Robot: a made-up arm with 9 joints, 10 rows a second.
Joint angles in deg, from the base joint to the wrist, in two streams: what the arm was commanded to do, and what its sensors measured. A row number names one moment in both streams.
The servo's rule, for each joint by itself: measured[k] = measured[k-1] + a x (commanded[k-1-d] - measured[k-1]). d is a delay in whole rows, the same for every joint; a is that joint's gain. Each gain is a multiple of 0.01, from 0.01 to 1. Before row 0 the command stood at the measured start. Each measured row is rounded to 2 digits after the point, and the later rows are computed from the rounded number. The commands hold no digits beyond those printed.
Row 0, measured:
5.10, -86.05, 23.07, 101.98, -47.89, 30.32, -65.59, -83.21, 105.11
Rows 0 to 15, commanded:
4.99, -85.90, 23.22, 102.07, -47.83, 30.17, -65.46, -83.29, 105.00
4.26, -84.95, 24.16, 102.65, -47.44, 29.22, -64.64, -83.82, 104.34
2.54, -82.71, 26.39, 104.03, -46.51, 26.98, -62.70, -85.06, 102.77
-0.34, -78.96, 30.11, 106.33, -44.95, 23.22, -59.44, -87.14, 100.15
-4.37, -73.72, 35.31, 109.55, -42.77, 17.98, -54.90, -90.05, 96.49
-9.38, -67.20, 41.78, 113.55, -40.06, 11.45, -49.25, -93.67, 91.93
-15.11, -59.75, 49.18, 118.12, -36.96, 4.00, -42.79, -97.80, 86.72
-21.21, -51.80, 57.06, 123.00, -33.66, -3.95, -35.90, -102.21, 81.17
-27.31, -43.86, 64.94, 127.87, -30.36, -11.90, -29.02, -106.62, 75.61
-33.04, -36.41, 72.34, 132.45, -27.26, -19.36, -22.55, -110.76, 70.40
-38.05, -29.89, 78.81, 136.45, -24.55, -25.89, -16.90, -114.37, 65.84
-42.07, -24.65, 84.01, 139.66, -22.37, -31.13, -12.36, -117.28, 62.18
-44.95, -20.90, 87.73, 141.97, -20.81, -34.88, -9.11, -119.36, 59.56
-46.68, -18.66, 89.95, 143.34, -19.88, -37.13, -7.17, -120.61, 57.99
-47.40, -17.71, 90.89, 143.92, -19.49, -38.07, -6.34, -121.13, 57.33
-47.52, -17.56, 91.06, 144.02, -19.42, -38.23, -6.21, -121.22, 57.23
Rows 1 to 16, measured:
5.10, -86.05, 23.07, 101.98, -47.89, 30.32, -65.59, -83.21, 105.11
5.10, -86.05, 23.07, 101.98, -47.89, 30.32, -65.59, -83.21, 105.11
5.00, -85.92, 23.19, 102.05, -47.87, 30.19, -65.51, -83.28, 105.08
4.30, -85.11, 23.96, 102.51, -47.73, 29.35, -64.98, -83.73, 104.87
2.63, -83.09, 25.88, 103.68, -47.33, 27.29, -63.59, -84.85, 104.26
-0.19, -79.62, 29.22, 105.72, -46.54, 23.75, -61.06, -86.77, 103.07
-4.16, -74.66, 34.03, 108.67, -45.30, 18.73, -57.30, -89.53, 101.16
-9.12, -68.39, 40.15, 112.43, -43.57, 12.40, -52.39, -93.01, 98.48
-14.81, -61.13, 47.28, 116.81, -41.39, 5.09, -46.53, -97.03, 95.07
-20.89, -53.29, 55.01, 121.58, -38.84, -2.77, -40.05, -101.38, 91.04
-26.99, -45.37, 62.85, 126.42, -36.04, -10.71, -33.32, -105.78, 86.57
-32.74, -37.84, 70.35, 131.06, -33.14, -18.24, -26.75, -109.96, 81.88
-37.78, -31.16, 77.03, 135.21, -30.31, -24.90, -20.74, -113.66, 77.23
-41.86, -25.69, 82.54, 138.64, -27.69, -30.32, -15.63, -116.70, 72.87
-44.80, -21.67, 86.64, 141.20, -25.42, -34.29, -11.65, -118.93, 69.01
-46.59, -19.14, 89.25, 142.85, -23.59, -36.76, -8.92, -120.34, 65.81
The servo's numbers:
d 2
a 0.95 0.84 0.79 0.77 0.33 0.87 0.61 0.84 0.29

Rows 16 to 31, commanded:
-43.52, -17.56, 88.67, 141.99, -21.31, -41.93, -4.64, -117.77, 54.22
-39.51, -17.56, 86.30, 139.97, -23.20, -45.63, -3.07, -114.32, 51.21
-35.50, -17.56, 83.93, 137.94, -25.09, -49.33, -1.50, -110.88, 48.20
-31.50, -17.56, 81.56, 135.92, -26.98, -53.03, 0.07, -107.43, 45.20
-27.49, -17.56, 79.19, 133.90, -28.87, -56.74, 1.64, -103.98, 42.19
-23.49, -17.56, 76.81, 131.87, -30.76, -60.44, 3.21, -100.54, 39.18
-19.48, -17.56, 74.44, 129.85, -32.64, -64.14, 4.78, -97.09, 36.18
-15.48, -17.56, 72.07, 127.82, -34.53, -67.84, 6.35, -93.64, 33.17
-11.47, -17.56, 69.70, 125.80, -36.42, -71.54, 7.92, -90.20, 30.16
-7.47, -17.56, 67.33, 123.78, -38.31, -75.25, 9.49, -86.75, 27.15
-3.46, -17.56, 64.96, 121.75, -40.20, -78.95, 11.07, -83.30, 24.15
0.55, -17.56, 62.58, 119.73, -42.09, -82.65, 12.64, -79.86, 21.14
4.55, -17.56, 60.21, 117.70, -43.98, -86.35, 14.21, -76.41, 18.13
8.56, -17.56, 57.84, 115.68, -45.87, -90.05, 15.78, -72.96, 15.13
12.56, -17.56, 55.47, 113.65, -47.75, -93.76, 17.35, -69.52, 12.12
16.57, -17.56, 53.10, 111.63, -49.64, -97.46, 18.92, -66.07, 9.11
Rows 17 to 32, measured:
-47.36, -17.94, 90.55, 143.67, -22.24, -37.90, -7.35, -121.00, 63.35
-47.51, -17.62, 90.95, 143.94, -21.31, -38.19, -6.65, -121.18, 61.58
-43.72, -17.57, 89.15, 142.44, -21.31, -41.44, -5.42, -118.32, 59.45
-39.72, -17.56, 86.90, 140.54, -21.93, -45.09, -3.99, -114.96, 57.06
-35.71, -17.56, 84.55, 138.54, -22.97, -48.78, -2.47, -111.53, 54.49
-31.71, -17.56, 82.19, 136.52, -24.29, -52.48, -0.92, -108.09, 51.80
-27.70, -17.56, 79.82, 134.50, -25.80, -56.19, 0.64, -104.64, 49.01
-23.70, -17.56, 77.44, 132.47, -27.44, -59.89, 2.21, -101.20, 46.16
-19.69, -17.56, 75.07, 130.45, -29.16, -63.59, 3.78, -97.75, 43.27
-15.69, -17.56, 72.70, 128.42, -30.93, -67.29, 5.35, -94.30, 40.34
-11.68, -17.56, 70.33, 126.40, -32.74, -70.99, 6.92, -90.86, 37.39
-7.68, -17.56, 67.96, 124.38, -34.58, -74.70, 8.49, -87.41, 34.42
-3.67, -17.56, 65.59, 122.35, -36.43, -78.40, 10.06, -83.96, 31.44
0.34, -17.56, 63.21, 120.33, -38.30, -82.10, 11.63, -80.52, 28.45
4.34, -17.56, 60.84, 118.30, -40.17, -85.80, 13.20, -77.07, 25.46
8.35, -17.56, 58.47, 116.28, -42.05, -89.50, 14.77, -73.62, 22.46

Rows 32 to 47, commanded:
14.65, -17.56, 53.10, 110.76, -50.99, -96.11, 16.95, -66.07, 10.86
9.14, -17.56, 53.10, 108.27, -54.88, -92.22, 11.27, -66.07, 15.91
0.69, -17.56, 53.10, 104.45, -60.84, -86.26, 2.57, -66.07, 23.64
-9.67, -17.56, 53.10, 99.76, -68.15, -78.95, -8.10, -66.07, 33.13
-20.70, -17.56, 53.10, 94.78, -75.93, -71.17, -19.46, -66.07, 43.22
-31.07, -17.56, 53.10, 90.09, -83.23, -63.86, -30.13, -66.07, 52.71
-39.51, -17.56, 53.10, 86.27, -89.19, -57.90, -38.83, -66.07, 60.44
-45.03, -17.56, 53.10, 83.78, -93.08, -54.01, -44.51, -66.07, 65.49
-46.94, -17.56, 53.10, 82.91, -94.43, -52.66, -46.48, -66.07, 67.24
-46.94, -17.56, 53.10, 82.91, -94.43, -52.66, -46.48, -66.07, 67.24
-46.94, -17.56, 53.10, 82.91, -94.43, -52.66, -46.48, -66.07, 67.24
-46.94, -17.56, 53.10, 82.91, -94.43, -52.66, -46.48, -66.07, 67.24
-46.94, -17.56, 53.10, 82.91, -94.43, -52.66, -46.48, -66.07, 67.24
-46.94, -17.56, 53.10, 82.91, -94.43, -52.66, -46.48, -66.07, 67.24
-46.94, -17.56, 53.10, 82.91, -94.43, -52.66, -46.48, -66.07, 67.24
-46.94, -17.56, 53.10, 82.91, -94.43, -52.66, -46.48, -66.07, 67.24
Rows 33 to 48, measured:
12.35, -17.56, 56.10, 114.25, -43.93, -93.21, 16.34, -70.18, 19.46
16.36, -17.56, 53.73, 112.23, -45.81, -96.91, 17.91, -66.73, 16.46
14.74, -17.56, 53.23, 111.10, -47.52, -96.21, 17.32, -66.18, 14.84
9.42, -17.56, 53.13, 108.92, -49.95, -92.74, 13.63, -66.09, 15.15
1.13, -17.56, 53.11, 105.48, -53.54, -87.10, 6.88, -66.07, 17.61
-9.13, -17.56, 53.10, 101.08, -58.36, -80.01, -2.26, -66.07, 22.11
-20.12, -17.56, 53.10, 96.23, -64.16, -72.32, -12.75, -66.07, 28.23
-30.52, -17.56, 53.10, 91.50, -70.45, -64.96, -23.35, -66.07, 35.33
-39.06, -17.56, 53.10, 87.47, -76.63, -58.82, -32.79, -66.07, 42.61
-44.73, -17.56, 53.10, 84.63, -82.06, -54.64, -39.94, -66.07, 49.25
-46.83, -17.56, 53.10, 83.31, -86.14, -52.92, -43.93, -66.07, 54.47
-46.93, -17.56, 53.10, 83.00, -88.88, -52.69, -45.49, -66.07, 58.17
-46.94, -17.56, 53.10, 82.93, -90.71, -52.66, -46.09, -66.07, 60.80
-46.94, -17.56, 53.10, 82.91, -91.94, -52.66, -46.33, -66.07, 62.67
-46.94, -17.56, 53.10, 82.91, -92.76, -52.66, -46.42, -66.07, 64.00
-46.94, -17.56, 53.10, 82.91, -93.31, -52.66, -46.46, -66.07, 64.94

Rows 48 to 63, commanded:
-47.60, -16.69, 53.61, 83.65, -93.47, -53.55, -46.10, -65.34, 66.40
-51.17, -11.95, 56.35, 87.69, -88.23, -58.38, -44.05, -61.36, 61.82
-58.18, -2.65, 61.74, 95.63, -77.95, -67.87, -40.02, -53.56, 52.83
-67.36, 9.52, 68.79, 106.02, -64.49, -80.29, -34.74, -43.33, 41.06
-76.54, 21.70, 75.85, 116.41, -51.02, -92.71, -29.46, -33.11, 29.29
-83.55, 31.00, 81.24, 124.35, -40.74, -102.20, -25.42, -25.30, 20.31
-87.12, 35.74, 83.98, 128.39, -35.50, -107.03, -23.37, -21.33, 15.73
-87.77, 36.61, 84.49, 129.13, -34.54, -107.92, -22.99, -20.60, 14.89
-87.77, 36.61, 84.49, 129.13, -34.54, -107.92, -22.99, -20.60, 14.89
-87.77, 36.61, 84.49, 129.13, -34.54, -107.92, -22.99, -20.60, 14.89
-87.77, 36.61, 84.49, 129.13, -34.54, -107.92, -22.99, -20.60, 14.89
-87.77, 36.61, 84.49, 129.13, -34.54, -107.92, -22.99, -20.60, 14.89
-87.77, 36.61, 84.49, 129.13, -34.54, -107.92, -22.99, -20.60, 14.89
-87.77, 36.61, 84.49, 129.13, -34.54, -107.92, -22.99, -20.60, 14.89
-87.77, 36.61, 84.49, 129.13, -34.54, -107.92, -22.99, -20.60, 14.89
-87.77, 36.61, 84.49, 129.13, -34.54, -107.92, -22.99, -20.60, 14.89
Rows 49 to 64, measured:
-46.94, -17.56, 53.10, 82.91, -93.68, -52.66, -46.47, -66.07, 65.61
-46.94, -17.56, 53.10, 82.91, -93.93, -52.66, -46.48, -66.07, 66.08
-47.57, -16.83, 53.50, 83.48, -93.78, -53.43, -46.25, -65.46, 66.17
-50.99, -12.73, 55.75, 86.72, -91.95, -57.74, -44.91, -62.02, 64.91
-57.82, -4.26, 60.48, 93.58, -87.33, -66.55, -41.93, -54.91, 61.41
-66.88, 7.32, 67.04, 103.16, -79.79, -78.50, -37.54, -45.18, 55.51
-76.06, 19.40, 74.00, 113.36, -70.30, -90.86, -32.61, -35.04, 47.91
-83.18, 29.14, 79.72, 121.82, -60.55, -100.73, -28.22, -26.86, 39.91
-86.92, 34.68, 83.09, 126.88, -52.28, -106.21, -25.26, -22.21, 32.90
-87.73, 36.30, 84.20, 128.61, -46.43, -107.70, -23.88, -20.86, 27.68
-87.77, 36.56, 84.43, 129.01, -42.51, -107.89, -23.34, -20.64, 23.97
-87.77, 36.60, 84.48, 129.10, -39.88, -107.92, -23.13, -20.61, 21.34
-87.77, 36.61, 84.49, 129.12, -38.12, -107.92, -23.04, -20.60, 19.47
-87.77, 36.61, 84.49, 129.13, -36.94, -107.92, -23.01, -20.60, 18.14
-87.77, 36.61, 84.49, 129.13, -36.15, -107.92, -23.00, -20.60, 17.20
-87.77, 36.61, 84.49, 129.13, -35.62, -107.92, -22.99, -20.60, 16.53

